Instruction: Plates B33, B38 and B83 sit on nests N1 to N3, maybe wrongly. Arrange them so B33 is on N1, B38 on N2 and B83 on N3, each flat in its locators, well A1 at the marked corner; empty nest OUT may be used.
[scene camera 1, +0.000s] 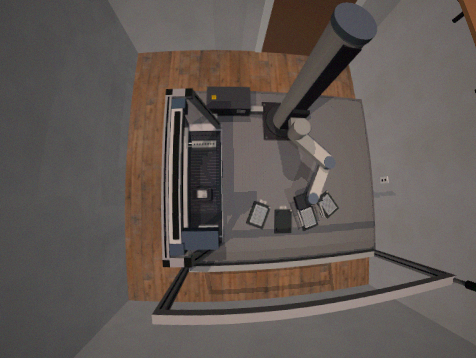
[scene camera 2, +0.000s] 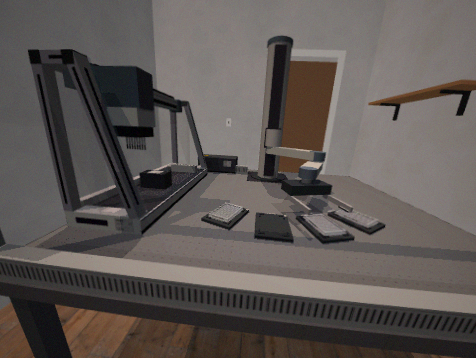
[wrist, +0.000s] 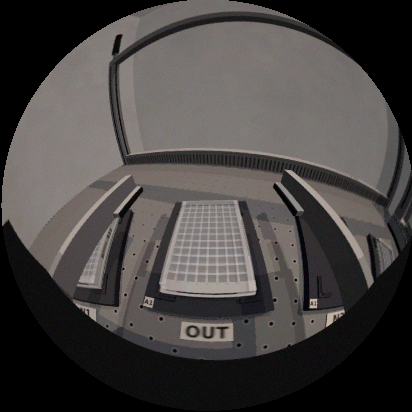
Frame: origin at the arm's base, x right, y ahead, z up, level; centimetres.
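Seen in the pictures: gripper, fingertip midpoint: (scene camera 1: 313, 221) (scene camera 2: 331, 211) (wrist: 204, 177); arm's base at its link origin: (scene camera 1: 282, 121) (scene camera 2: 267, 178).
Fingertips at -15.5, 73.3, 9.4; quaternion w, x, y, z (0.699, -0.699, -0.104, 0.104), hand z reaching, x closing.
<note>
Pixels of each thing's top centre, then the offset from my fingertips to it, as dx, dy, dz. "spot": a spot on its surface instead.
- clear gridded plate at its top centre: (wrist: 208, 233) (scene camera 2: 323, 222) (scene camera 1: 308, 217) +0.8, -2.2, -5.5
- second plate at its top centre: (wrist: 85, 242) (scene camera 2: 356, 215) (scene camera 1: 328, 204) -15.2, -10.6, -5.5
- empty dark nest at its top centre: (wrist: 338, 246) (scene camera 2: 272, 222) (scene camera 1: 283, 221) +19.1, -0.3, -6.5
- third plate at its top centre: (scene camera 2: 226, 210) (scene camera 1: 258, 215) +36.4, -5.5, -5.5
- dark box at a spot on its surface: (scene camera 1: 228, 101) spot: +55.7, -82.1, +3.4
A clear gridded plate (scene camera 1: 307, 218) (scene camera 2: 326, 224) (wrist: 209, 245) lies on nest OUT, looking flat; its code is unreadable. My gripper (scene camera 1: 312, 221) (scene camera 2: 330, 210) (wrist: 204, 177) is open and empty above it, one finger on each side, clear of its edges. A second plate (scene camera 1: 328, 204) (scene camera 2: 356, 218) (wrist: 95, 267) sits on nest N1, left in the wrist view and partly behind a finger. On OUT's other side is an empty dark nest (scene camera 1: 283, 221) (scene camera 2: 273, 226) (wrist: 312, 280), its label partly cut off. A third plate (scene camera 1: 258, 214) (scene camera 2: 227, 212) (wrist: 384, 255) sits on the nest beyond; its label is hidden.
A gantry machine (scene camera 1: 176, 175) (scene camera 2: 102, 145) with a dark deck stands left of the nests in the scene views. A dark box (scene camera 1: 228, 101) (scene camera 2: 220, 164) stands near the arm's column (scene camera 1: 320, 70) (scene camera 2: 278, 100). A slotted rail (scene camera 2: 240, 285) (wrist: 210, 157) runs along the table's front edge.
</note>
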